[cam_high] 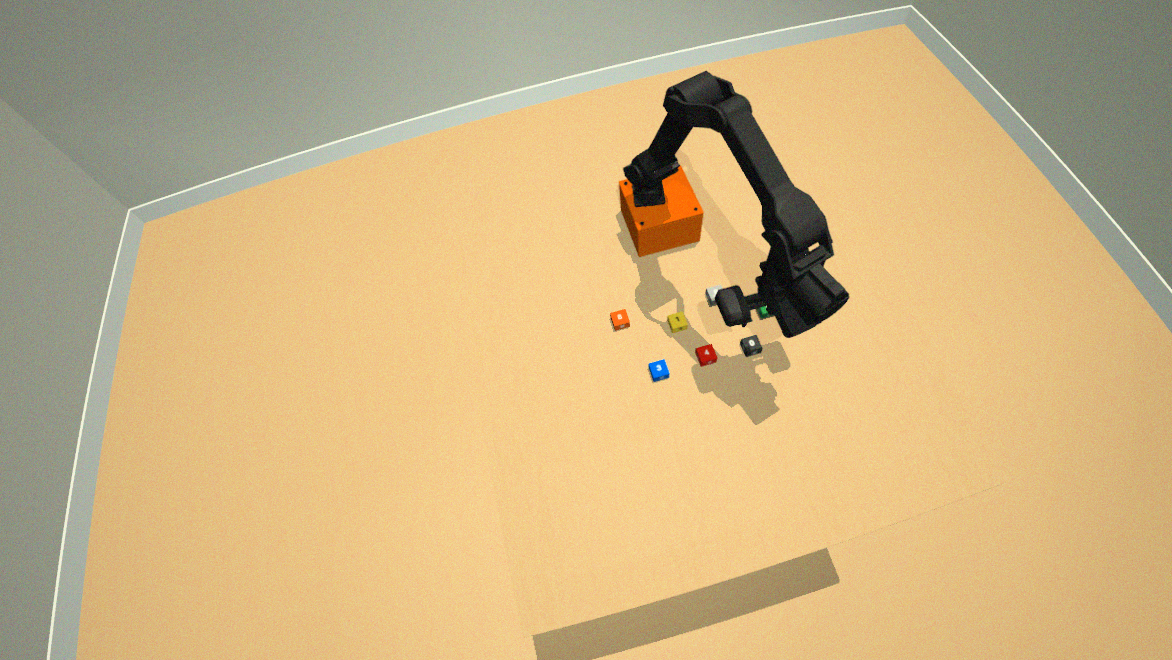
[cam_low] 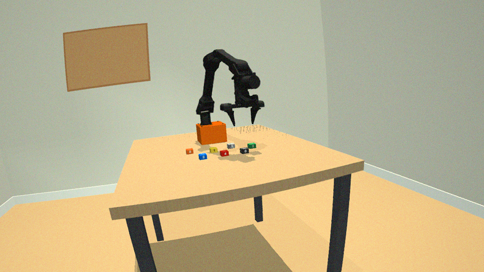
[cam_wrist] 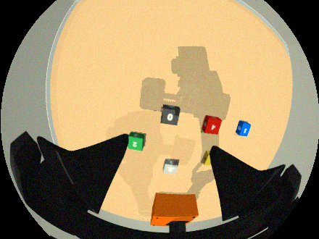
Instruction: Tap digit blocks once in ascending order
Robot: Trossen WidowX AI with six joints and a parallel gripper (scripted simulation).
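Right now my gripper tip is 110 mm above the black block. Also, from my gripper tip: red block: 10 mm ahead, 90 mm to the right, 110 mm below; grey block: 130 mm behind, 50 mm to the right, 110 mm below; green block: 90 mm behind, 40 mm to the left, 110 mm below.
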